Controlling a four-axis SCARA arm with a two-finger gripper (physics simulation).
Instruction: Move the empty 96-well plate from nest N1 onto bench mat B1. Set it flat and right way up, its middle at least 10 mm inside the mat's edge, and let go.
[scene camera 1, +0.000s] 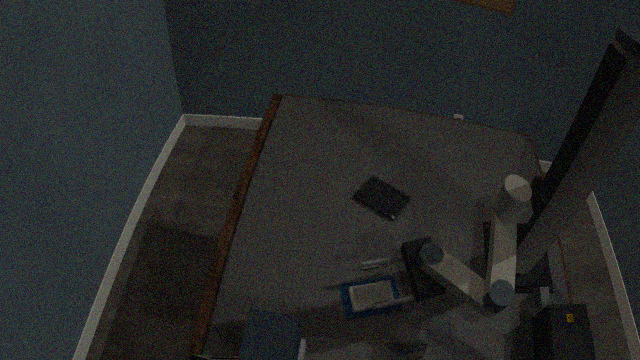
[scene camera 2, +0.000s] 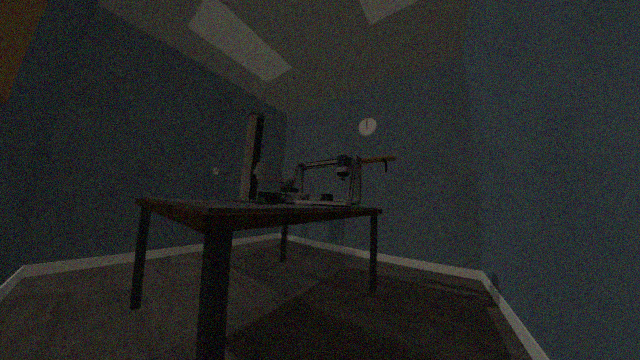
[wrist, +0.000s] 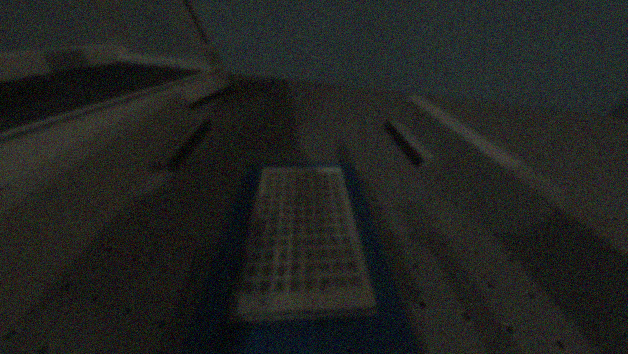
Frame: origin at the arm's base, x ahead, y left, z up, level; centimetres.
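Seen in the pictures: gripper, fingertip midpoint: (scene camera 1: 367, 286) (scene camera 2: 306, 194) (wrist: 300, 111); arm's base at its link origin: (scene camera 1: 517, 259).
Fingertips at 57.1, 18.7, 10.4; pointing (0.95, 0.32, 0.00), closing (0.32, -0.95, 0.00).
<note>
Offsets run from my fingertips to a thing's top centre, as dx, dy, dz. "spot": to the spot under its first point. Level surfaces: height alone.
The pale 96-well plate {-2.5, -0.9, -7.4} (scene camera 1: 367, 295) (wrist: 300, 240) lies flat, wells up, on the blue bench mat {dz -8.9} (scene camera 1: 360, 314) (wrist: 325, 340). In the wrist view blue shows along both long sides and the near end, with a thin strip at the far end. My gripper (scene camera 1: 371, 284) (wrist: 300, 111) is open and empty. Its two fingers stand wide apart, above the plate and clear of both its sides. Nest N1 cannot be made out for certain; a dark rectangular piece {spot: -2.2, -38.3, -7.9} (scene camera 1: 381, 198) lies farther back on the table in scene camera 1. The views are dark and grainy.
The arm's links (scene camera 1: 502, 250) reach in from the right, by a tall column (scene camera 1: 580, 135) (scene camera 2: 251, 155). A black box with a yellow label {spot: -69.1, +11.5, +2.5} (scene camera 1: 570, 318) stands at lower right. A blue-grey panel {spot: +16.4, +31.2, +39.7} (scene camera 1: 272, 330) is at lower left. A gantry-like frame (scene camera 2: 320, 163) stands on the table (scene camera 2: 175, 212).
</note>
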